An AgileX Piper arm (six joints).
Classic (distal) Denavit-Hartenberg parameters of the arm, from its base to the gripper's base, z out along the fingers. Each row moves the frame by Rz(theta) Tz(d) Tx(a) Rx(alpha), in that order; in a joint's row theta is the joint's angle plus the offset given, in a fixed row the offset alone. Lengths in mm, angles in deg.
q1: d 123; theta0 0; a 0; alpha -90
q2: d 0; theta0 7.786; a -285.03; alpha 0
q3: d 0; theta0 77.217; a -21.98; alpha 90
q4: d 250.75; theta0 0; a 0; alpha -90
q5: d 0; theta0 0; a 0; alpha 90
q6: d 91; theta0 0; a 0; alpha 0
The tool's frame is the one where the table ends.
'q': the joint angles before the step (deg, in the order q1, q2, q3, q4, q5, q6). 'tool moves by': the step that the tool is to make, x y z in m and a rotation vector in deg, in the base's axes. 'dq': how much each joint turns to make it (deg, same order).
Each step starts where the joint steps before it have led.
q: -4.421, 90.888, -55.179, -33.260, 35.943, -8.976
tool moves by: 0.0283, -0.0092, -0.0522, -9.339, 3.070, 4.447
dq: 0.429, 11.424, -0.183, -22.007, -4.666, 14.268
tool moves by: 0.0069, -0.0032, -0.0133, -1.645, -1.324, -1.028
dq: -0.013, 3.003, -0.128, -8.152, -0.649, 9.001
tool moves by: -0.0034, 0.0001, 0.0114, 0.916, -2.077, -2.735
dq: 0.103, -2.040, 0.020, 1.743, 1.172, 1.152
